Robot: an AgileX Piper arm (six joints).
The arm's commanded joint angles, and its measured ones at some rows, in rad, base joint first. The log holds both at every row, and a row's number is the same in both.
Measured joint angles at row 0: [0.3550, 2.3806, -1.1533, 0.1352, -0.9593, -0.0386]
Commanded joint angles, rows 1 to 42: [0.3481, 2.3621, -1.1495, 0.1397, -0.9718, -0.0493]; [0.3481, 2.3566, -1.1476, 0.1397, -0.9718, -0.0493]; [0.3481, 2.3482, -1.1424, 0.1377, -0.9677, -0.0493]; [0.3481, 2.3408, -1.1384, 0.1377, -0.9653, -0.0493]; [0.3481, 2.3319, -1.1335, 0.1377, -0.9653, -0.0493]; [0.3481, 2.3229, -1.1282, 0.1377, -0.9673, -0.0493]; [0.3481, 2.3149, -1.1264, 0.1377, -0.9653, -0.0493]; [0.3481, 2.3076, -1.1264, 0.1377, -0.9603, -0.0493]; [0.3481, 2.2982, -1.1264, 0.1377, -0.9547, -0.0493]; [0.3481, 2.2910, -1.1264, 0.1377, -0.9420, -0.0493]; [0.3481, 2.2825, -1.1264, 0.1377, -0.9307, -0.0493]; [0.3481, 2.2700, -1.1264, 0.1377, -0.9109, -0.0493]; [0.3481, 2.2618, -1.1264, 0.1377, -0.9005, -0.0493]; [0.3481, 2.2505, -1.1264, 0.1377, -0.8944, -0.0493]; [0.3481, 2.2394, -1.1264, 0.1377, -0.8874, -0.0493]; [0.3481, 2.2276, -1.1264, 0.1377, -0.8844, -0.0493]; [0.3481, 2.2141, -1.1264, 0.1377, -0.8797, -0.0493]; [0.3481, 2.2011, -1.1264, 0.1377, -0.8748, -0.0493]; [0.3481, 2.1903, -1.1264, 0.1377, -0.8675, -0.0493]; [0.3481, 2.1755, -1.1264, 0.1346, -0.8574, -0.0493]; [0.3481, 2.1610, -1.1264, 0.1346, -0.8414, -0.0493]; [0.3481, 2.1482, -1.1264, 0.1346, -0.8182, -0.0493]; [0.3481, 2.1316, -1.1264, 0.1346, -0.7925, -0.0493]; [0.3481, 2.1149, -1.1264, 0.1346, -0.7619, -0.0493]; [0.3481, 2.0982, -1.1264, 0.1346, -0.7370, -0.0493]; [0.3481, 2.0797, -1.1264, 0.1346, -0.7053, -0.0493]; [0.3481, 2.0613, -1.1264, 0.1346, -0.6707, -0.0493]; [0.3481, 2.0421, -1.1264, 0.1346, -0.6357, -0.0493]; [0.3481, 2.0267, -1.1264, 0.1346, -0.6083, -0.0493]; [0.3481, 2.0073, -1.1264, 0.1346, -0.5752, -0.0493]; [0.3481, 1.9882, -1.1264, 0.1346, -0.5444, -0.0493]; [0.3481, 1.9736, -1.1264, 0.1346, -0.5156, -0.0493]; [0.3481, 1.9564, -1.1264, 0.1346, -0.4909, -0.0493]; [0.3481, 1.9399, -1.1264, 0.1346, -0.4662, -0.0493]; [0.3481, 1.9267, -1.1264, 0.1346, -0.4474, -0.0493]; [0.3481, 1.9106, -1.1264, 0.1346, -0.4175, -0.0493]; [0.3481, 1.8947, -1.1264, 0.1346, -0.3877, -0.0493]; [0.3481, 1.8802, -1.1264, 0.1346, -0.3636, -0.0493]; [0.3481, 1.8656, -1.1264, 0.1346, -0.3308, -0.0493]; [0.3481, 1.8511, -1.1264, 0.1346, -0.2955, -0.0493]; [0.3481, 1.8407, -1.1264, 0.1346, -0.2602, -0.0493]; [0.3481, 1.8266, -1.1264, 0.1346, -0.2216, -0.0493]
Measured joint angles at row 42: [0.3550, 1.8818, -1.1323, 0.1360, -0.3511, -0.0446]
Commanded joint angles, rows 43 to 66: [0.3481, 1.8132, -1.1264, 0.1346, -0.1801, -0.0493]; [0.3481, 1.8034, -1.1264, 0.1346, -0.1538, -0.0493]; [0.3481, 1.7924, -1.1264, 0.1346, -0.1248, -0.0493]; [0.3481, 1.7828, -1.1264, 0.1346, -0.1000, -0.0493]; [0.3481, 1.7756, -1.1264, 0.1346, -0.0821, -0.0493]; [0.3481, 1.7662, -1.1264, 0.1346, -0.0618, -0.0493]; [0.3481, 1.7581, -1.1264, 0.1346, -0.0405, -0.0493]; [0.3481, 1.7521, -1.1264, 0.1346, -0.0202, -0.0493]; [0.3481, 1.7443, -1.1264, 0.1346, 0.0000, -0.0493]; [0.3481, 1.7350, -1.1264, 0.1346, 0.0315, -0.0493]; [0.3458, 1.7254, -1.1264, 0.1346, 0.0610, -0.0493]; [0.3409, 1.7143, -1.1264, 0.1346, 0.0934, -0.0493]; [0.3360, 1.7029, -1.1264, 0.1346, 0.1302, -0.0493]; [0.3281, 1.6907, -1.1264, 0.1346, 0.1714, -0.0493]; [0.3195, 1.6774, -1.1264, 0.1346, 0.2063, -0.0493]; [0.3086, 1.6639, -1.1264, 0.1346, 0.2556, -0.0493]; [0.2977, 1.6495, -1.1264, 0.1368, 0.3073, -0.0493]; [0.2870, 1.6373, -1.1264, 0.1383, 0.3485, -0.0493]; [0.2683, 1.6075, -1.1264, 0.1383, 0.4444, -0.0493]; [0.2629, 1.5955, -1.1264, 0.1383, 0.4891, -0.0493]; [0.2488, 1.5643, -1.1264, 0.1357, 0.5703, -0.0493]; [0.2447, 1.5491, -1.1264, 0.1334, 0.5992, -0.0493]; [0.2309, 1.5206, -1.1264, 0.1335, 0.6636, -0.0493]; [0.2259, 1.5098, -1.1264, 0.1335, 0.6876, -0.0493]
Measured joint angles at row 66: [0.2538, 1.5635, -1.1299, 0.1384, 0.5715, -0.0446]
